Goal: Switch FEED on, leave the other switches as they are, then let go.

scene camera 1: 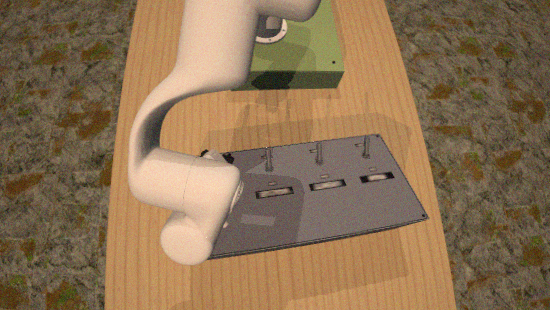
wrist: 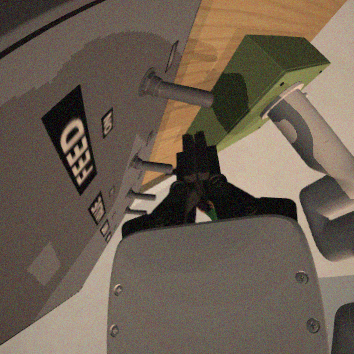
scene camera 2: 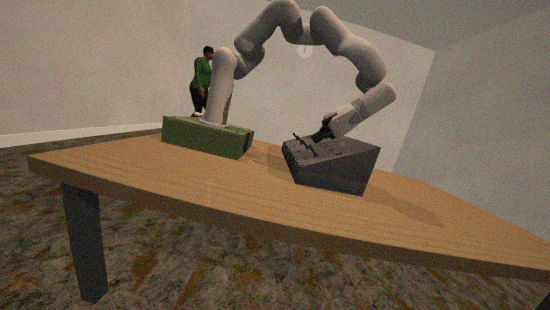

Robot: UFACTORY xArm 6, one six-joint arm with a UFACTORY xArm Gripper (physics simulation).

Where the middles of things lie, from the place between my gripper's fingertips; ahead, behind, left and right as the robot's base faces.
I see the feed lever (wrist: pixel 196 96) 3 cm to the right of my hand and 3 cm below it. Also, from my hand: grey switch panel (scene camera 1: pixel 299 201): 10 cm ahead, 14 cm to the left, 6 cm below.
